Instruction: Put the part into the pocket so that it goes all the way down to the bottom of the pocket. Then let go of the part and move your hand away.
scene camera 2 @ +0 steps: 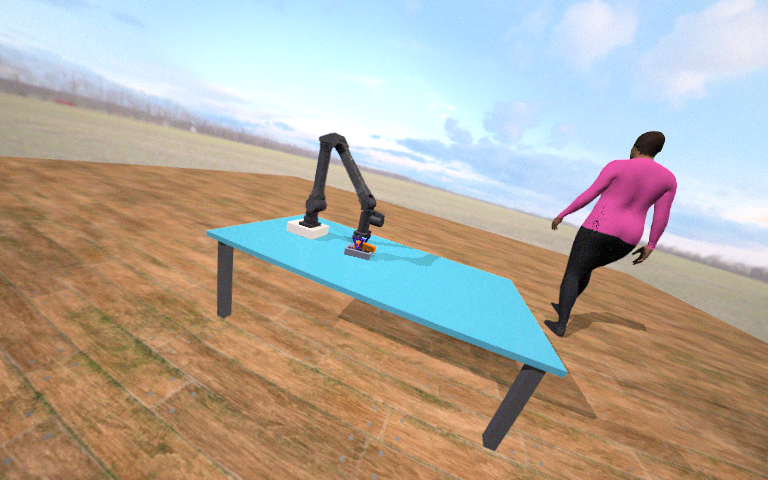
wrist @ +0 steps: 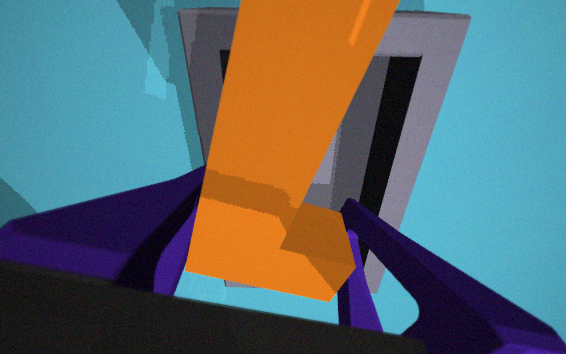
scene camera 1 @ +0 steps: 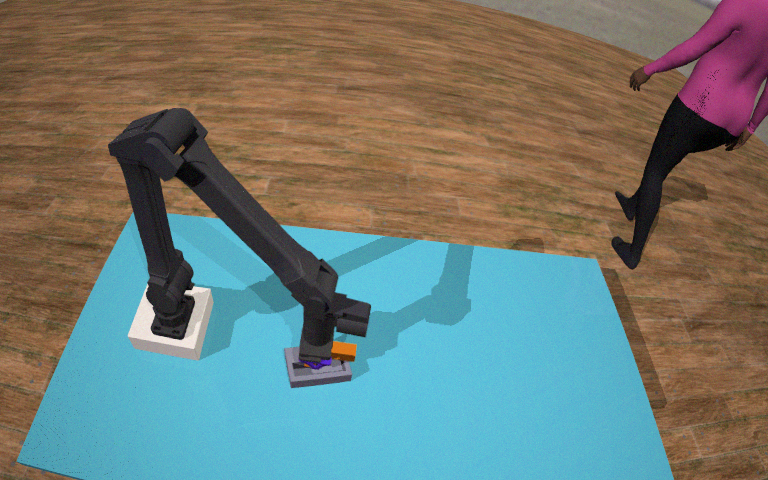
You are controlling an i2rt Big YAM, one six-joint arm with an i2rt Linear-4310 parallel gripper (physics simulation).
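Pixels of known places: gripper, fingertip midpoint: point(scene camera 2: 359, 248) point(wrist: 280, 192) point(scene camera 1: 316, 356); arm's base, link origin: point(scene camera 2: 310, 224) point(scene camera 1: 173, 316).
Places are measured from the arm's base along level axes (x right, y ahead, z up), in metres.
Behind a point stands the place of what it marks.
Note:
An orange part point(scene camera 1: 343, 351) @(x 0.026, y 0.414, z 0.010 m) point(scene camera 2: 369, 247) @(x 0.032, y 0.412, z 0.002 m) point(wrist: 280, 110) @(x 0.017, y 0.404, z 0.010 m) is held between the purple fingers of my gripper point(scene camera 1: 315, 363) @(x 0.030, y 0.356, z -0.022 m) point(scene camera 2: 357, 246) @(x 0.030, y 0.356, z -0.022 m) point(wrist: 280, 192) @(x 0.030, y 0.356, z -0.022 m). My gripper is shut on it. In the wrist view the part runs from between the fingers up past the top edge, with a short side step near the right finger. The grey block with the pocket point(scene camera 1: 321, 380) @(x 0.085, y 0.372, z -0.032 m) point(scene camera 2: 357, 254) @(x 0.085, y 0.374, z -0.039 m) point(wrist: 440, 75) @(x 0.066, y 0.421, z -0.021 m) lies on the table below the part. The part hangs over the block and covers much of the pocket in the wrist view. Its underside and exact height above the pocket are hidden.
The blue table point(scene camera 1: 481, 396) @(x 0.086, y 0.752, z -0.056 m) point(scene camera 2: 453, 300) @(x 0.163, y 0.896, z -0.056 m) carries the arm's white base block point(scene camera 1: 164, 349) @(x 0.077, y -0.010, z -0.031 m) point(scene camera 2: 306, 229) @(x 0.075, y 0.032, z -0.007 m), left of the pocket block. A person in a pink top point(scene camera 1: 719, 73) point(scene camera 2: 634, 192) stands on the wooden floor beyond the table's right end.

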